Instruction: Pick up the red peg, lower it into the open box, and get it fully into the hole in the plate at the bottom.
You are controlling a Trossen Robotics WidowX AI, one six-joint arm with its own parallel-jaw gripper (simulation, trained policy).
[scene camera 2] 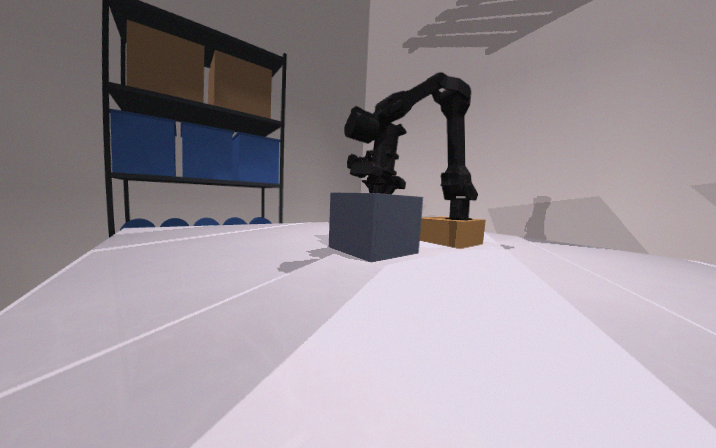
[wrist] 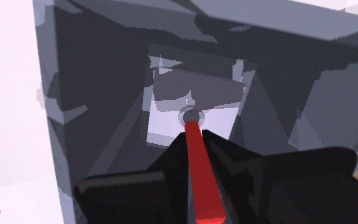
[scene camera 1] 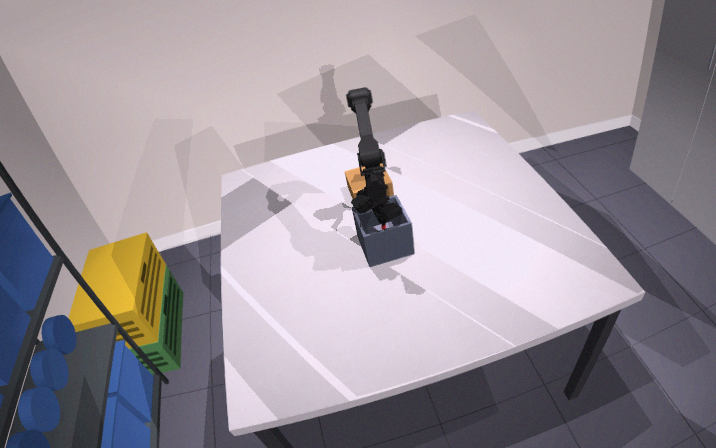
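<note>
The gripper (scene camera 1: 382, 223) is visible, and so is a dark grey box (scene camera 1: 396, 242). The dark grey box (scene camera 2: 371, 226) is in sight there too, while scene camera 2 does not show the pale plate, hidden by the dark grey box. The wrist view has the pale plate (wrist: 216, 100), the dark grey box (wrist: 97, 72) and the gripper (wrist: 193, 135).
</note>
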